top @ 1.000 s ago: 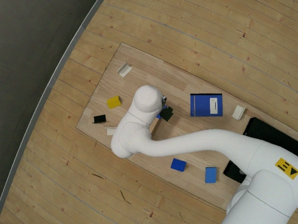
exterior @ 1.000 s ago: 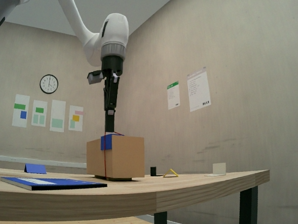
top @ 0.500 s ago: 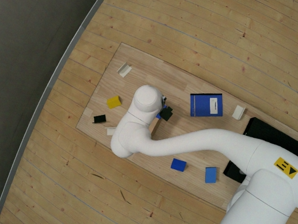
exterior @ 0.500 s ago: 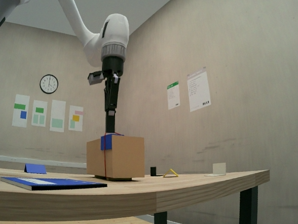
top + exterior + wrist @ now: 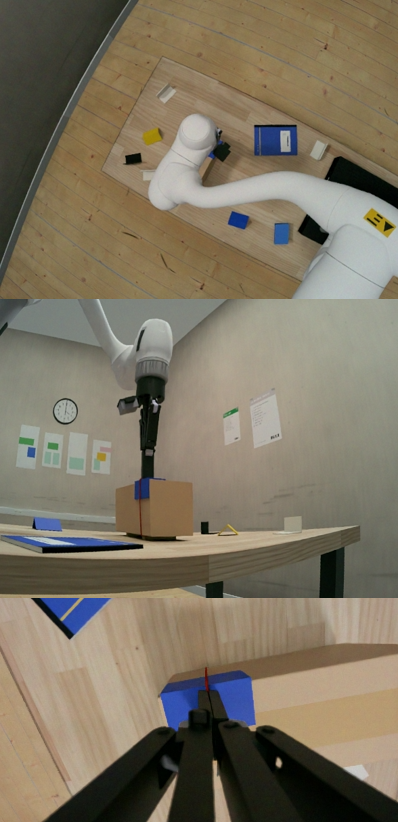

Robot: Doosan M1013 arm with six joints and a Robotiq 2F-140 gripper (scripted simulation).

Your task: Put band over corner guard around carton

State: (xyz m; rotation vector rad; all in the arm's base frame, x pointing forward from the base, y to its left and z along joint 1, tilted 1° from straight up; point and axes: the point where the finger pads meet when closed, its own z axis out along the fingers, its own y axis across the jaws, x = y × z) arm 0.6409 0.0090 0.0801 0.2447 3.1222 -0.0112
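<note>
My hand is 5 cm above the corner guard. The rest, counted from my hand: blue block: 43 cm behind, 18 cm to the left, 16 cm below; then brown carton: 4 cm ahead, 8 cm to the left, 10 cm below.
</note>
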